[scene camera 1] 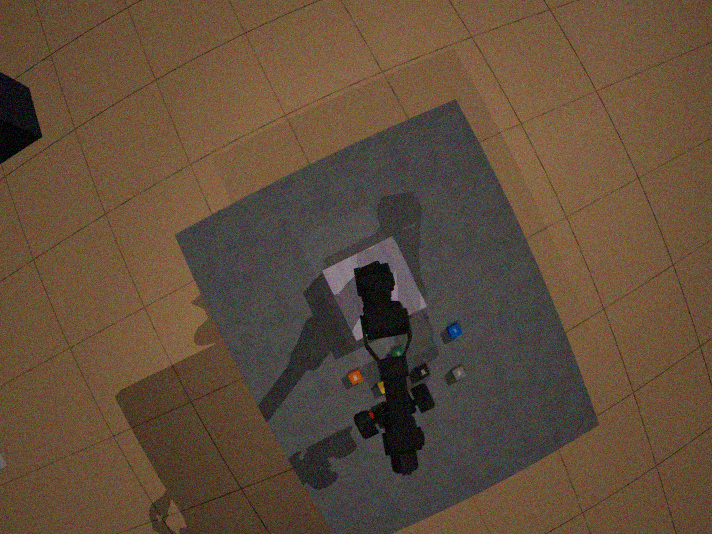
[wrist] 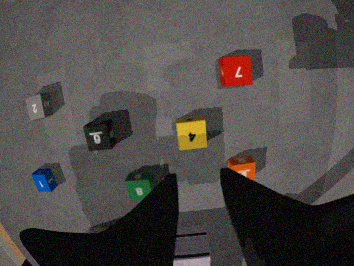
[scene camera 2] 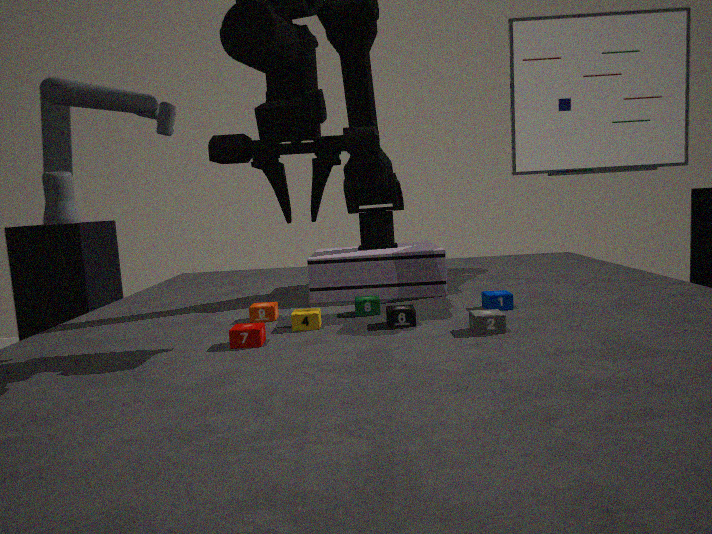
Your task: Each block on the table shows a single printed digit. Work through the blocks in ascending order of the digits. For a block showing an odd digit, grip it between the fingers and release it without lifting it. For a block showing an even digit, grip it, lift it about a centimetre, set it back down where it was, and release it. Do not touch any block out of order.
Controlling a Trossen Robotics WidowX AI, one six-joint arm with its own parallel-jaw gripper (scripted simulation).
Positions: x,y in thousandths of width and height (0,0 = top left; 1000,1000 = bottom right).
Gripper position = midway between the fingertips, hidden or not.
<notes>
I see my gripper (scene camera 2: 423,417), a yellow 4 block (wrist: 541,498), a red 7 block (scene camera 2: 349,628) and a black 6 block (wrist: 284,513).
The red 7 block also shows in the wrist view (wrist: 662,265). My gripper shows as well in scene camera 1 (scene camera 1: 550,750) and in the wrist view (wrist: 561,671).
</notes>
